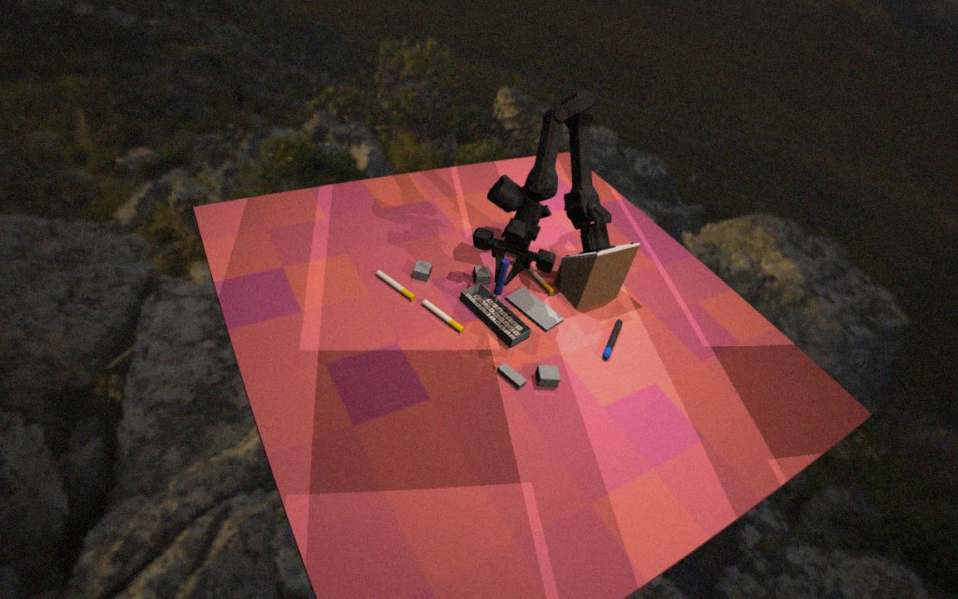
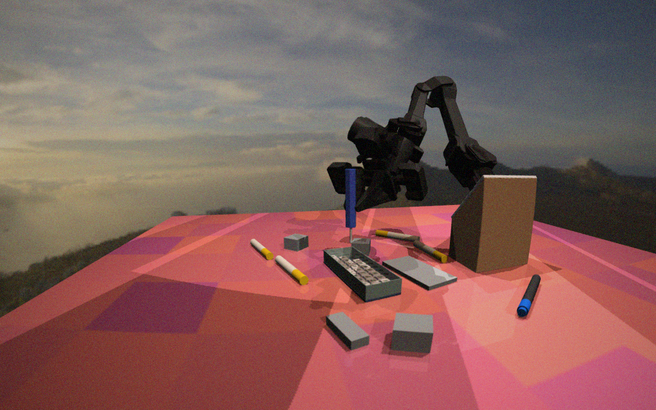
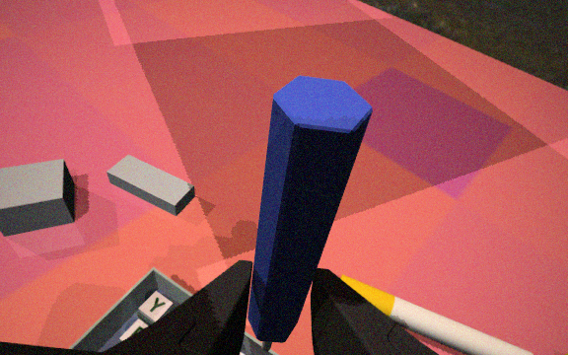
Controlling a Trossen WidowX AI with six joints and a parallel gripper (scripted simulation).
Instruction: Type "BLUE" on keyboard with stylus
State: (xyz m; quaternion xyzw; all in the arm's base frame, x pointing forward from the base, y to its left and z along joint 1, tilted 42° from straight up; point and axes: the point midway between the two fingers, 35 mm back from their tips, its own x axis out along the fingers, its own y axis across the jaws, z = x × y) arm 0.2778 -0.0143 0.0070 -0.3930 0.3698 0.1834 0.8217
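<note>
Right now the flat grey plate is 130 mm behind my gripper tip, 10 mm to the left of it and 120 mm below it. Round my gripper tip: stylus (20 mm below); blue-capped marker (220 mm behind, 190 mm to the left, 110 mm below).
</note>
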